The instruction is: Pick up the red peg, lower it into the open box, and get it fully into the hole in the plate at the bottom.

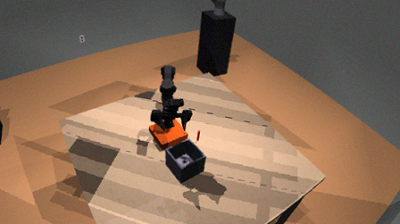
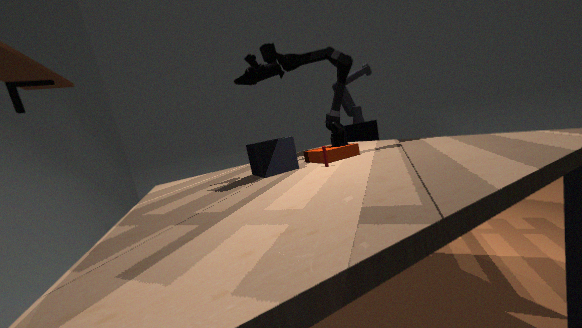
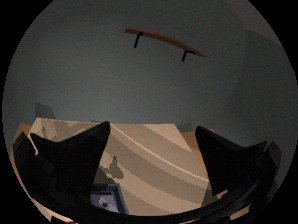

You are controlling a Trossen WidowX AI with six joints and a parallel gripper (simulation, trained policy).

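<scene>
Now: gripper tip 240 mm past the red peg, 280 mm to the right of it and 380 mm above it. Round my gripper tip: grey plate: 70 mm behind, 100 mm to the left, 370 mm below.
</scene>
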